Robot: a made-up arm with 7 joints.
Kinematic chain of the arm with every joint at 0, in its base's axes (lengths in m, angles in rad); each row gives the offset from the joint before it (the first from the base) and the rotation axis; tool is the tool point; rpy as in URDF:
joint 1: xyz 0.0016 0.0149 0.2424 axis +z
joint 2: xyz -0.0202 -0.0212 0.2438 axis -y
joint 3: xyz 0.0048 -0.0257 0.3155 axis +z
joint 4: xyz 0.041 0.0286 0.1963 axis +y
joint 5: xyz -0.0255 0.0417 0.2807 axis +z
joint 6: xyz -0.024 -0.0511 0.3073 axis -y
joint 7: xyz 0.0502 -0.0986 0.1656 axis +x
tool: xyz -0.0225 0.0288 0.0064 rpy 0 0 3.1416
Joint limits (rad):
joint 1: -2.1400..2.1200
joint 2: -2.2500..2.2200
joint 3: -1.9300..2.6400
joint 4: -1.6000..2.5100
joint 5: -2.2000..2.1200
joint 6: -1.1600..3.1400
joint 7: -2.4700..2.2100
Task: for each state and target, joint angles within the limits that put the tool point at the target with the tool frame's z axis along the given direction. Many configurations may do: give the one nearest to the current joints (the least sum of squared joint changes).
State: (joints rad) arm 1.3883 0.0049 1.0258 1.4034 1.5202 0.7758 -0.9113
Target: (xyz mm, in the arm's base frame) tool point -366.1 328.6 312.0 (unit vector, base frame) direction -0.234 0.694 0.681
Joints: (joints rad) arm 1.4854 -0.5194 0.8814 2.1667 1.7165 0.6004 -1.8197
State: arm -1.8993 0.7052 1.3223 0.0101 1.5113 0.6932 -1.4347
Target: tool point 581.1 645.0 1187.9 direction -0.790 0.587 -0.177
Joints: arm -1.5838 0.8742 1.3975 0.7794 1.5481 0.7320 -2.1065
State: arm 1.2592 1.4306 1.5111 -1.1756 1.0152 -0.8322 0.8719
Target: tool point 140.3 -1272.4 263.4 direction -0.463 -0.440 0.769
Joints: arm 1.5876 1.7298 1.2193 -0.2925 0.8933 -0.1428 1.4873
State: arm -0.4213 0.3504 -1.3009 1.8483 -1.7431 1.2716 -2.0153
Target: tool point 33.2 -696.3 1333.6 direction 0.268 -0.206 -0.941
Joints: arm -0.2232 0.1088 -1.3761 1.3900 -1.3998 0.9676 -1.5689
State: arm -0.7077 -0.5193 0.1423 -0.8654 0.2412 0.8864 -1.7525
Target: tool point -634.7 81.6 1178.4 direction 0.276 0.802 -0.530
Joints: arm -0.5977 -0.0831 0.2295 -1.3651 0.7051 0.8365 -1.7566
